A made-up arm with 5 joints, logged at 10 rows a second.
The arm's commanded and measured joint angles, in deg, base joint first. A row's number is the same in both.
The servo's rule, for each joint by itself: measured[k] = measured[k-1] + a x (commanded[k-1-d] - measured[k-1]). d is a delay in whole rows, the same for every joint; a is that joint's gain. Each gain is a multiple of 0.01, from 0.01 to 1. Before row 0 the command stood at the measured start. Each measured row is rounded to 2 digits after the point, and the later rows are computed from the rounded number. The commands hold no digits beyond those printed.
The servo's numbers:
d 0
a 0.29 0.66 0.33 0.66 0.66
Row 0, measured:
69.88 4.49 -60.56 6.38 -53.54
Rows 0 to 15, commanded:
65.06 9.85 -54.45 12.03 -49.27
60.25 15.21 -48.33 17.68 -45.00
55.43 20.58 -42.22 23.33 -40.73
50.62 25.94 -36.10 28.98 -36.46
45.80 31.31 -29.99 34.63 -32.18
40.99 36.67 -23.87 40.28 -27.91
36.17 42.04 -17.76 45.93 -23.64
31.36 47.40 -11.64 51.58 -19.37
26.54 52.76 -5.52 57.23 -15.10
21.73 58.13 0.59 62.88 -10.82
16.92 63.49 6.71 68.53 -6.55
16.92 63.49 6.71 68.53 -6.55
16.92 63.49 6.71 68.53 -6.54
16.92 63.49 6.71 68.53 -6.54
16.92 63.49 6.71 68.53 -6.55
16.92 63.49 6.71 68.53 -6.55
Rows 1 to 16, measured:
68.48 8.03 -58.54 10.11 -50.72
66.09 12.77 -55.17 15.11 -46.94
63.00 17.92 -50.90 20.54 -42.84
59.41 23.21 -46.02 26.11 -38.63
55.46 28.56 -40.73 31.73 -34.37
51.26 33.91 -35.17 37.37 -30.11
46.88 39.28 -29.42 43.02 -25.84
42.38 44.64 -23.55 48.67 -21.57
37.79 50.00 -17.60 54.32 -17.30
33.13 55.37 -11.60 59.97 -13.02
28.43 60.73 -5.56 65.62 -8.75
25.09 62.55 -1.51 67.54 -7.30
22.72 63.17 1.20 68.19 -6.80
21.04 63.38 3.02 68.41 -6.63
19.85 63.45 4.24 68.49 -6.58
19.00 63.48 5.06 68.52 -6.56

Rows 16 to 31, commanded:
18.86 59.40 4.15 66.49 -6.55
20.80 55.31 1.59 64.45 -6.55
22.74 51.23 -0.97 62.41 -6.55
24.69 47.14 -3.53 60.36 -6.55
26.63 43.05 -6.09 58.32 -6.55
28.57 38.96 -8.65 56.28 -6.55
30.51 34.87 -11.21 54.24 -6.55
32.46 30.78 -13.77 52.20 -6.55
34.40 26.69 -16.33 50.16 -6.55
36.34 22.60 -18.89 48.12 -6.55
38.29 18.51 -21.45 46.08 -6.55
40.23 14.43 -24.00 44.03 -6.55
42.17 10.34 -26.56 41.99 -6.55
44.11 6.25 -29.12 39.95 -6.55
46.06 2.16 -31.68 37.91 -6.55
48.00 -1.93 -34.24 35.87 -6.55
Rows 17 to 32, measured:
18.96 60.79 4.76 67.18 -6.55
19.49 57.17 3.71 65.38 -6.55
20.43 53.25 2.17 63.42 -6.55
21.67 49.22 0.29 61.40 -6.55
23.11 45.15 -1.82 59.37 -6.55
24.69 41.06 -4.07 57.33 -6.55
26.38 36.97 -6.43 55.29 -6.55
28.14 32.88 -8.85 53.25 -6.55
29.96 28.79 -11.32 51.21 -6.55
31.81 24.70 -13.82 49.17 -6.55
33.69 20.61 -16.34 47.13 -6.55
35.59 16.53 -18.87 45.08 -6.55
37.50 12.44 -21.41 43.04 -6.55
39.42 8.35 -23.95 41.00 -6.55
41.35 4.26 -26.50 38.96 -6.55
43.28 0.17 -29.05 36.92 -6.55

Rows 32 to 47, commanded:
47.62 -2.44 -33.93 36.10 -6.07
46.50 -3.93 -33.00 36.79 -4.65
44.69 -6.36 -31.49 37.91 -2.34
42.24 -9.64 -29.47 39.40 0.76
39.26 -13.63 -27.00 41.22 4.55
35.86 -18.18 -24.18 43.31 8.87
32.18 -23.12 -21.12 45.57 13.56
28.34 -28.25 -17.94 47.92 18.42
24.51 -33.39 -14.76 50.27 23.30
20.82 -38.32 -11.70 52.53 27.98
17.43 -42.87 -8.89 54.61 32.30
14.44 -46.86 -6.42 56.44 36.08
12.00 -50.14 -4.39 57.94 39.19
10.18 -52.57 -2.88 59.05 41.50
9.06 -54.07 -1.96 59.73 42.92
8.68 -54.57 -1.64 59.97 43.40
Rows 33 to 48, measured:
44.54 -1.55 -30.66 36.38 -6.23
45.11 -3.12 -31.43 36.65 -5.19
44.99 -5.26 -31.45 37.48 -3.31
44.19 -8.15 -30.80 38.75 -0.62
42.76 -11.77 -29.55 40.38 2.79
40.76 -16.00 -27.78 42.31 6.80
38.27 -20.70 -25.58 44.46 11.26
35.39 -25.68 -23.06 46.74 15.99
32.23 -30.77 -20.32 49.07 20.81
28.92 -35.75 -17.48 51.35 25.54
25.59 -40.45 -14.65 53.50 30.00
22.36 -44.68 -11.93 55.44 34.01
19.36 -48.28 -9.44 57.09 37.43
16.70 -51.11 -7.28 58.38 40.12
14.48 -53.06 -5.52 59.27 41.97
12.80 -54.06 -4.24 59.73 42.91

